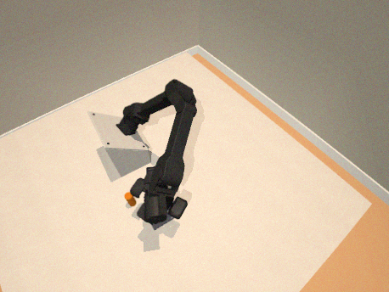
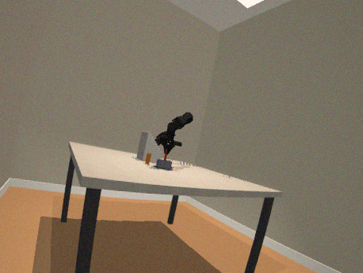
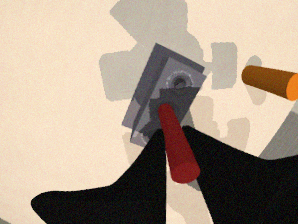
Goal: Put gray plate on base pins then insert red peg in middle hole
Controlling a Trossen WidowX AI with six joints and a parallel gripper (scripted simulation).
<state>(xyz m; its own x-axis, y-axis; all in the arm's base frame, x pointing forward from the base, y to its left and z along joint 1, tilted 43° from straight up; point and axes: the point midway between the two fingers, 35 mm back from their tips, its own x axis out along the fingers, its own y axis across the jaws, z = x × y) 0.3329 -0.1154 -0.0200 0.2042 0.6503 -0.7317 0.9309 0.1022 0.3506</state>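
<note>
The red peg is right at my gripper tip. Also, from my gripper tip: orange cylinder 120 mm behind, 60 mm to the right, 60 mm below; then gray plate 50 mm below; then base 90 mm below.
</note>
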